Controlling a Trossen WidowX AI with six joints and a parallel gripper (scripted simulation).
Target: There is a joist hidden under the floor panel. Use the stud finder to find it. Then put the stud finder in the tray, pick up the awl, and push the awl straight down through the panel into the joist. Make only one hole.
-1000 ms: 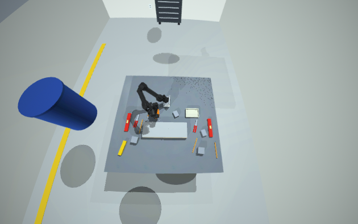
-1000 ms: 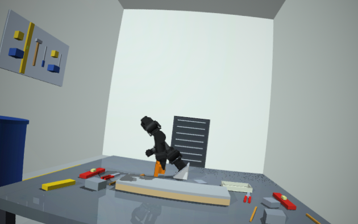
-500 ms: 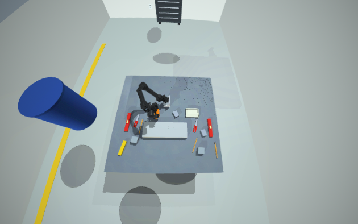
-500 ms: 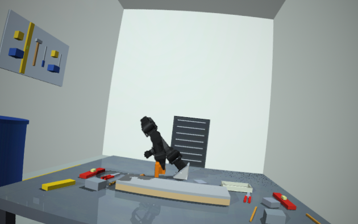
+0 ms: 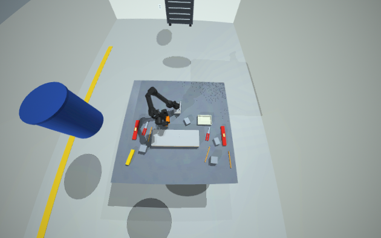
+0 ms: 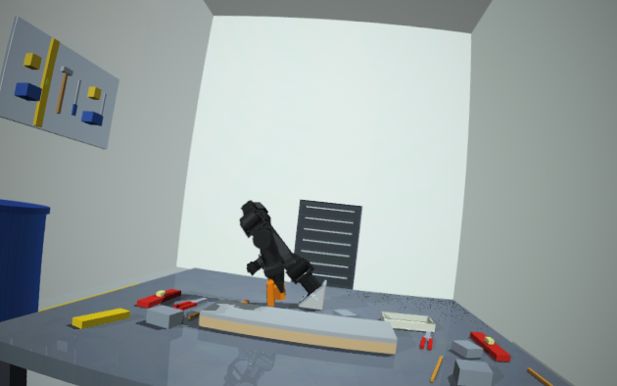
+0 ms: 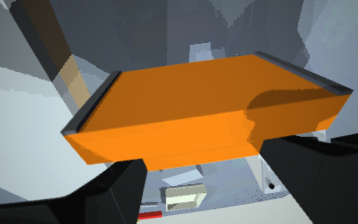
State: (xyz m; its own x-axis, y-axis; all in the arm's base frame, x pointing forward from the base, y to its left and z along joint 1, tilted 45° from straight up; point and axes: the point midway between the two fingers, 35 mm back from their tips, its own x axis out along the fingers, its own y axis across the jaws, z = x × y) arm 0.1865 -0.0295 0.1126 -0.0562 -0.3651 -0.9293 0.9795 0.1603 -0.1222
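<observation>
Now: the orange stud finder 2 cm ahead of my gripper tip. The rest, counted from my gripper tip: awl: 14 cm to the right, 7 cm below, 3 cm ahead; tray: 42 cm to the left, 6 cm below, 5 cm behind; yellow bar: 43 cm ahead, 37 cm to the right, 7 cm below.
</observation>
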